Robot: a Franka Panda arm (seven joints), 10 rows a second.
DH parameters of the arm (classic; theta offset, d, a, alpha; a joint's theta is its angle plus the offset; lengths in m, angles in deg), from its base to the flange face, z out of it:
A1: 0 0.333 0 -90
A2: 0 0 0 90
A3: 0 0.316 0.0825 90
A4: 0 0 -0.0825 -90
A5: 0 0.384 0 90
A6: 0 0 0.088 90
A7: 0 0.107 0 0
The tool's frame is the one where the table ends.
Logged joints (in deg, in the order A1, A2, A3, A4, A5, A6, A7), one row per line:
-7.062, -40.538, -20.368, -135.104, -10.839, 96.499, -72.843
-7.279, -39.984, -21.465, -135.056, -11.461, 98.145, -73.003
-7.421, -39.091, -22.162, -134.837, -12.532, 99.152, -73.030
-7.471, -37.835, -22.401, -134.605, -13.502, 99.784, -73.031
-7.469, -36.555, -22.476, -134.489, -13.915, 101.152, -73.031
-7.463, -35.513, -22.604, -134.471, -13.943, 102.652, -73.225
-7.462, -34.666, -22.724, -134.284, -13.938, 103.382, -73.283
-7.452, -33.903, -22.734, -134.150, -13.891, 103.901, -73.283
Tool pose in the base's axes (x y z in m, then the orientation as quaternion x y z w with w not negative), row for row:
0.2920, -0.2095, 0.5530, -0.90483, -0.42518, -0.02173, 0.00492
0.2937, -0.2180, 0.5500, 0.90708, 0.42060, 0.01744, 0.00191
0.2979, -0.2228, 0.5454, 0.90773, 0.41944, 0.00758, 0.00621
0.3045, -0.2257, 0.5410, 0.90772, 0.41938, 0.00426, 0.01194
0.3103, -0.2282, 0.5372, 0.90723, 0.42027, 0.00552, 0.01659
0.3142, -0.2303, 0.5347, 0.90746, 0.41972, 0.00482, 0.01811
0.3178, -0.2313, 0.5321, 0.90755, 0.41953, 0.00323, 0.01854
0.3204, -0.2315, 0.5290, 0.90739, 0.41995, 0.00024, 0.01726
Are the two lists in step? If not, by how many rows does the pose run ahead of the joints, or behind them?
The pose runs 1 row ahead of the joints: the pose in row i belongs to the joints in row i + 1.
